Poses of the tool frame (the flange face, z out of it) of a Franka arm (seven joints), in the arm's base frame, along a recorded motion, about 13 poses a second.
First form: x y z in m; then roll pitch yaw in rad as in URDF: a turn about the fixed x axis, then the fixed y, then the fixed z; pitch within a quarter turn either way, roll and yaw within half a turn.
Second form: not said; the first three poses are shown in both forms.
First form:
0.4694, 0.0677, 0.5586, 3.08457, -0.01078, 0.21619
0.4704, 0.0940, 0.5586, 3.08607, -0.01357, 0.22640
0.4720, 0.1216, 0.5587, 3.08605, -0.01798, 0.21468
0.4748, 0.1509, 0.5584, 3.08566, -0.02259, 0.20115
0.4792, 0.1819, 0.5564, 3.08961, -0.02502, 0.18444
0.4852, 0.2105, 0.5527, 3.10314, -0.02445, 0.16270
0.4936, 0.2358, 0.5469, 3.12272, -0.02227, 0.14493
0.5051, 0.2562, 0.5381, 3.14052, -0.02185, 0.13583
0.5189, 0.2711, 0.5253, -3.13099, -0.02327, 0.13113
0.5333, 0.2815, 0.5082, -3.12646, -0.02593, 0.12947
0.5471, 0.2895, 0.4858, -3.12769, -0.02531, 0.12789
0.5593, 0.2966, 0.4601, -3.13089, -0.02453, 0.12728
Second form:
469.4, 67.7, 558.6; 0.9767, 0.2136, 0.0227; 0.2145, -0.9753, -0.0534; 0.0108, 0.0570, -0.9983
470.4, 94.0, 558.6; 0.9744, 0.2234, 0.0257; 0.2245, -0.9731, -0.0510; 0.0136, 0.0555, -0.9984
472.0, 121.6, 558.7; 0.9769, 0.2117, 0.0294; 0.2130, -0.9758, -0.0504; 0.0180, 0.0555, -0.9983
474.8, 150.9, 558.4; 0.9796, 0.1982, 0.0333; 0.1997, -0.9786, -0.0503; 0.0226, 0.0559, -0.9982
479.2, 181.9, 556.4; 0.9827, 0.1819, 0.0341; 0.1833, -0.9819, -0.0465; 0.0250, 0.0519, -0.9983
485.2, 210.5, 552.7; 0.9865, 0.1609, 0.0303; 0.1619, -0.9862, -0.0340; 0.0244, 0.0384, -0.9990
493.6, 235.8, 546.9; 0.9893, 0.1440, 0.0248; 0.1444, -0.9894, -0.0155; 0.0223, 0.0189, -0.9996
505.1, 256.2, 538.1; 0.9906, 0.1354, 0.0218; 0.1354, -0.9908, 0.0019; 0.0218, 0.0011, -0.9998
518.9, 271.1, 525.3; 0.9911, 0.1310, 0.0217; 0.1307, -0.9913, 0.0136; 0.0233, -0.0106, -0.9997
533.3, 281.5, 508.2; 0.9913, 0.1295, 0.0238; 0.1291, -0.9915, 0.0184; 0.0259, -0.0151, -0.9995
547.1, 289.5, 485.8; 0.9915, 0.1279, 0.0233; 0.1275, -0.9917, 0.0170; 0.0253, -0.0139, -0.9996
559.3, 296.6, 460.1; 0.9916, 0.1272, 0.0230; 0.1269, -0.9918, 0.0137; 0.0245, -0.0107, -0.9996

